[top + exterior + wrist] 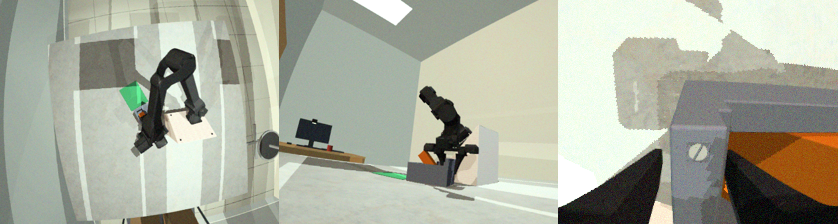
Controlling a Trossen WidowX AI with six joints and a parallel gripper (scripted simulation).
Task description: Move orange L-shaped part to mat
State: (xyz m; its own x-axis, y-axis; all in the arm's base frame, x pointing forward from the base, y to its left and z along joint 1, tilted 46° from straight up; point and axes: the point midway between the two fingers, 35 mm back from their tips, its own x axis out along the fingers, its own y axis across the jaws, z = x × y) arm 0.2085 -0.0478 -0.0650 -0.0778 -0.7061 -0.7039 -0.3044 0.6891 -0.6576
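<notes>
Now: the orange L-shaped part 50 mm to the right of my gripper tip, 10 mm ahead of it and 10 mm above it.
</notes>
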